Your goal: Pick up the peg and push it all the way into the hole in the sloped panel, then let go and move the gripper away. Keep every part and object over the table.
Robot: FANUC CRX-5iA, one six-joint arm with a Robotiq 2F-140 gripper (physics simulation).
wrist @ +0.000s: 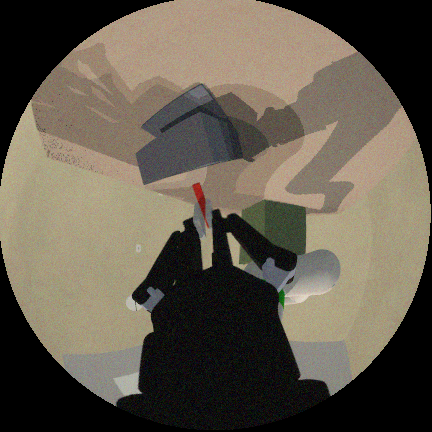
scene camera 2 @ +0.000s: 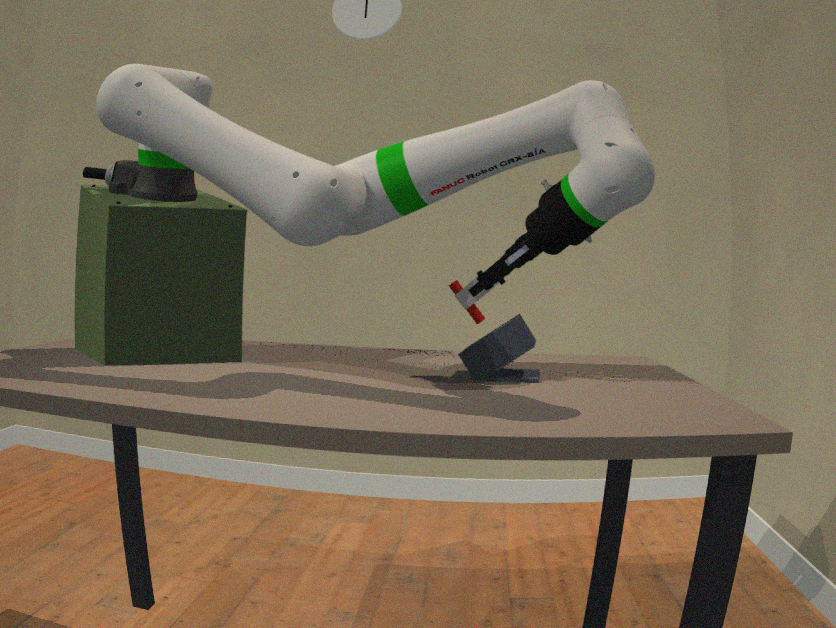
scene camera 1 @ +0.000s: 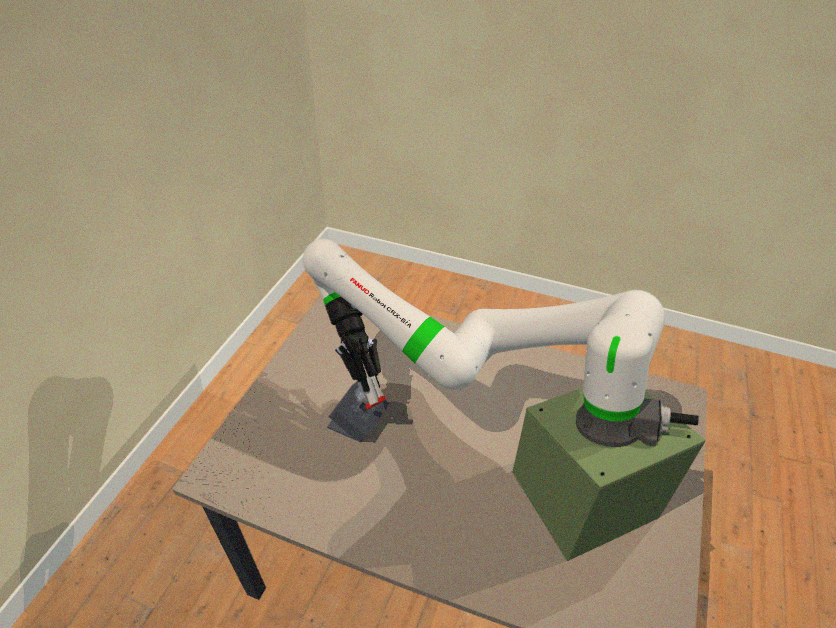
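Where they show: gripper, between the fingertips: [wrist: 204,208] [scene camera 2: 463,300] [scene camera 1: 377,402]; arm's base, origin of its link: [scene camera 2: 161,195] [scene camera 1: 609,424].
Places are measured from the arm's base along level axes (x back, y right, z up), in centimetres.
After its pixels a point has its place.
The red peg [scene camera 1: 369,406] @(y 4.2, x -59.4, z -20.1 cm) [scene camera 2: 476,315] @(y 5.6, x -59.4, z -20.4 cm) [wrist: 197,191] @(y 5.2, x -59.8, z -20.1 cm) is held crosswise in the fingertips, with a red end sticking out on each side in scene view 2. My gripper [scene camera 1: 373,390] @(y 4.4, x -57.2, z -17.9 cm) [scene camera 2: 466,296] @(y 4.4, x -57.2, z -17.9 cm) [wrist: 204,208] @(y 4.4, x -57.2, z -17.9 cm) is shut on it, tilted down toward the left in scene view 2. The dark grey sloped panel [scene camera 1: 358,420] @(y 1.5, x -61.8, z -23.8 cm) [scene camera 2: 492,350] @(y 12.4, x -61.6, z -25.4 cm) [wrist: 187,152] @(y 10.6, x -66.6, z -21.5 cm) stands on the table under the fingers. In scene view 2 the peg's lower end is a little above the panel and apart from it. I cannot make out the hole in any view.
The table [scene camera 1: 283,500] @(y -23.9, x -73.2, z -30.3 cm) [scene camera 2: 642,405] @(y 35.8, x -81.1, z -30.3 cm) carries the panel and the green base block [scene camera 1: 555,473] @(y -9.6, x -9.3, z -9.6 cm) [scene camera 2: 168,283] @(y 11.8, x -6.9, z -16.4 cm) [wrist: 285,225] @(y 9.9, x -9.2, z -19.3 cm). The white arm [scene camera 1: 398,317] @(y 11.0, x -53.0, z 8.3 cm) [scene camera 2: 459,158] @(y 19.3, x -55.1, z 4.0 cm) reaches from the block over the table. The table's far end lies beyond the panel. Arm shadows cross the tabletop.
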